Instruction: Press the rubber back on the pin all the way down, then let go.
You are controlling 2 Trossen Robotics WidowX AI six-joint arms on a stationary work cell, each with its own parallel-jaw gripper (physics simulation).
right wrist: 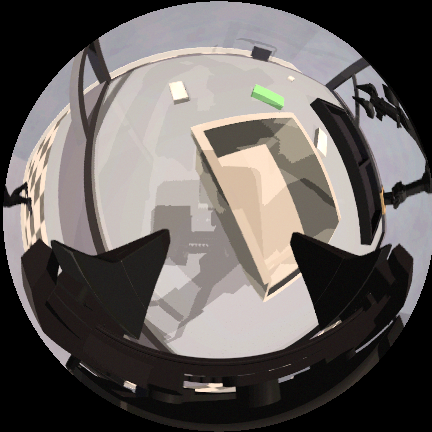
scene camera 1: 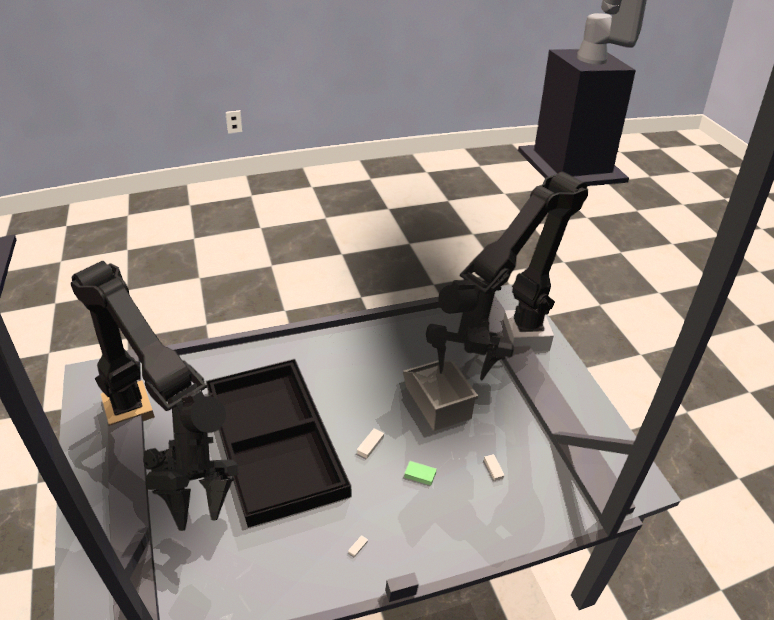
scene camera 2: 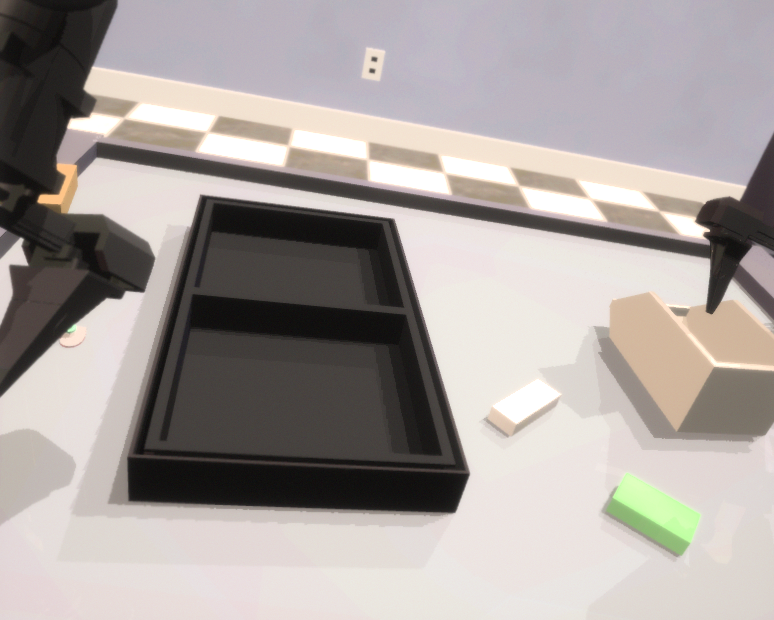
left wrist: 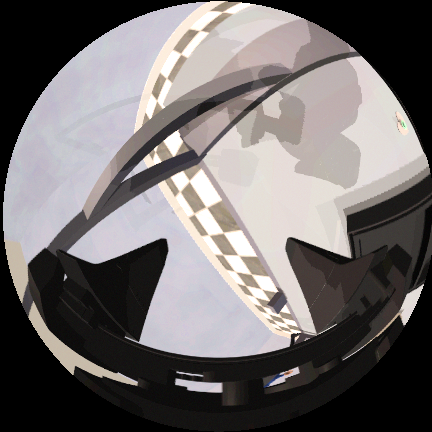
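Pixels of known places: left gripper, fingertip midpoint: [scene camera 1: 198, 525] [left wrist: 228, 244]; right gripper, fingertip midpoint: [right wrist: 233, 237] [scene camera 1: 460, 376] [scene camera 2: 753, 335]; left arm's base, origin of the base link: [right wrist: 383, 198] [scene camera 1: 125, 401]; right arm's base, origin of the base link: [scene camera 1: 529, 322].
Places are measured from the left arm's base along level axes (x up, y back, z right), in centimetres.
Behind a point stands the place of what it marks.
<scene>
A small pale pinkish disc with a green bit on it, apparently the pin and its rubber back [scene camera 2: 72, 335] {x -2.3, y -8.7, z 23.5 cm} [left wrist: 401, 123], lies on the table at the far left of scene camera 2 and near the right edge of the left wrist view. It is too small to tell how far down the back sits. It does not show in scene camera 1. My left gripper [scene camera 1: 198, 523] {x 11.3, y -5.5, z 45.1 cm} [left wrist: 228, 244] {x 11.3, y -5.5, z 45.1 cm} is open and empty above the table, left of the black tray, not touching the disc. My right gripper [scene camera 1: 461, 374] {x 3.4, y -68.6, z 28.7 cm} [right wrist: 233, 237] {x 3.4, y -68.6, z 28.7 cm} is open and empty, one finger over the beige box, the other outside it.
The black two-part tray [scene camera 1: 297, 506] {x -0.2, y -24.3, z 41.3 cm} [scene camera 2: 290, 484] {x -0.3, y -23.9, z 41.3 cm} lies beside the left gripper. The open beige box [scene camera 1: 439, 408] {x 4.9, y -58.7, z 35.7 cm} [scene camera 2: 658, 361] {x 0.6, y -58.6, z 29.4 cm} stands under the right gripper. A green block [scene camera 1: 420, 473] {x -1.0, y -49.4, z 44.6 cm} [scene camera 2: 653, 513] {x -1.0, y -49.0, z 44.7 cm} [right wrist: 268, 96] {x -1.0, y -50.6, z 43.4 cm} and several white blocks, one nearest the tray [scene camera 1: 370, 443] {x -1.1, y -44.1, z 33.1 cm} [scene camera 2: 524, 405] {x -1.1, y -43.8, z 33.3 cm}, lie on the table.
</scene>
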